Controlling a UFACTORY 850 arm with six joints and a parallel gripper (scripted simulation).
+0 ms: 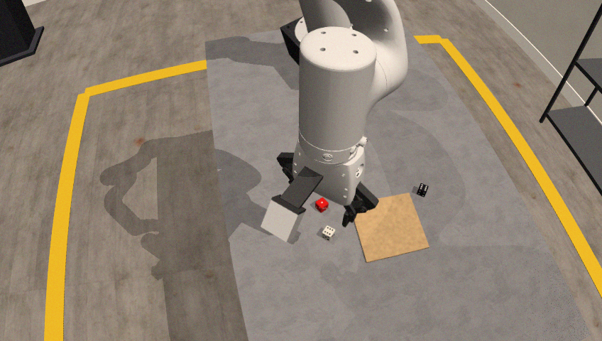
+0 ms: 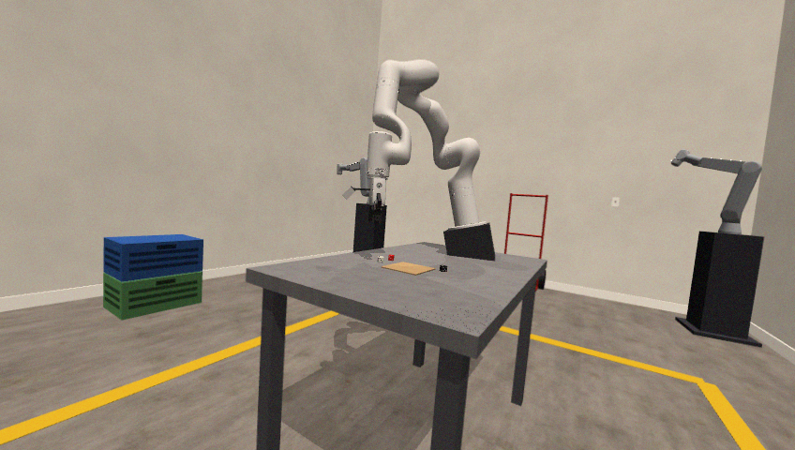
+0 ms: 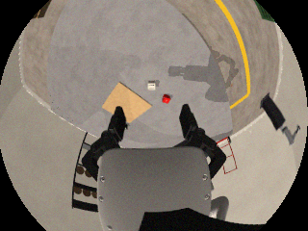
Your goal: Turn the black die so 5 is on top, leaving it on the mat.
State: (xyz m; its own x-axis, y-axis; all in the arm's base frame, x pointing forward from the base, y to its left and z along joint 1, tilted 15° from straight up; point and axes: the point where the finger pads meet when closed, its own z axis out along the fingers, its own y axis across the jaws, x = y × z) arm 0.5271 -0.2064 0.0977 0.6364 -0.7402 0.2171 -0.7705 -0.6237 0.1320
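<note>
The white die is 150 mm below my hand, 30 mm to the left of it and 20 mm behind it. From my hand the other things lie so: mat (160 mm below, 150 mm to the left); black die (260 mm to the left, 150 mm below, 50 mm behind); red die (150 mm below, 90 mm behind, 40 mm to the left).
</note>
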